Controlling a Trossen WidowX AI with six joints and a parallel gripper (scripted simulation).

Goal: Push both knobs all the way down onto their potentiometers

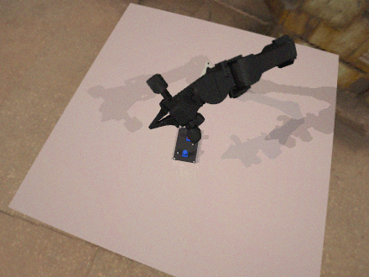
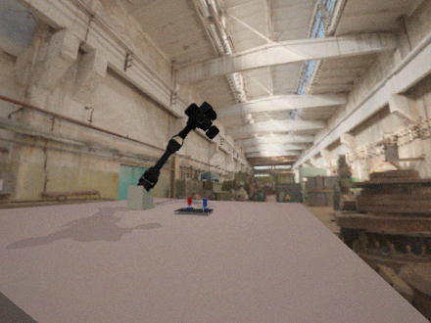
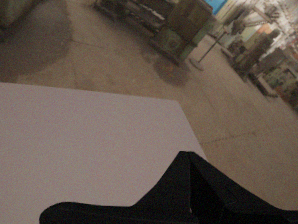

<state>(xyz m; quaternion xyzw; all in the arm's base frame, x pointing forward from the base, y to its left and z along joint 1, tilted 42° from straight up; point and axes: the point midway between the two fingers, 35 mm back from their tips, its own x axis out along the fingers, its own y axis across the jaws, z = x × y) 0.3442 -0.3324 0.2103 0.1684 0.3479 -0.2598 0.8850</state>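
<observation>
My gripper tip is now 330 mm above the red knob, 110 mm past it and 90 mm to the right of it. Also, from my gripper tip: blue knob 340 mm below, 90 mm to the left, 40 mm behind.
</observation>
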